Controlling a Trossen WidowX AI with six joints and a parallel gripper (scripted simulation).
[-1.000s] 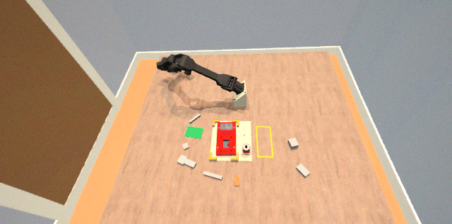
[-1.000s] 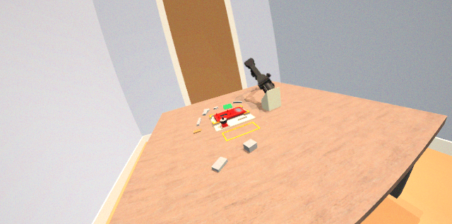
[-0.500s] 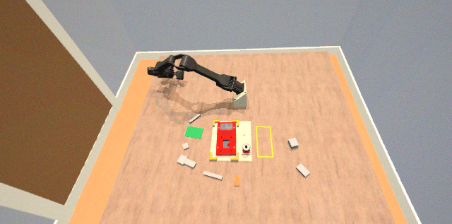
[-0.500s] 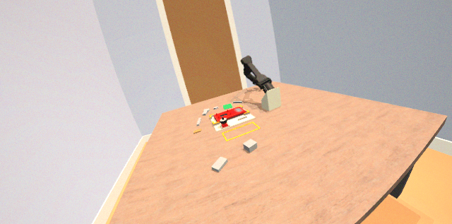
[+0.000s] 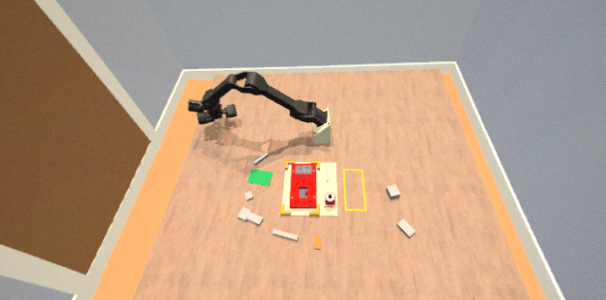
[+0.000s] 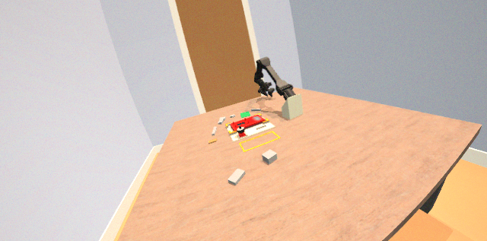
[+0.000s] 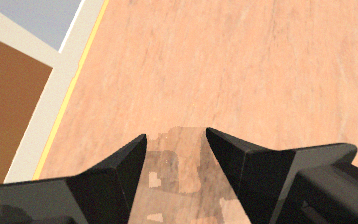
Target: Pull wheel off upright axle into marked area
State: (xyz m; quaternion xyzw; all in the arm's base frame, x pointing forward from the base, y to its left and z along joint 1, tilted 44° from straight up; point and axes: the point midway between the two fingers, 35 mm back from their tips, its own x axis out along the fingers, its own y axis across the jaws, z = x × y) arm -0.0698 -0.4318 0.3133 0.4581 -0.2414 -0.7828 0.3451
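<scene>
The wheel lies 450 mm ahead of my gripper tip, 570 mm to the left of it and 40 mm above it. Round my gripper tip: green patch: 340 mm ahead, 260 mm to the left.
</scene>
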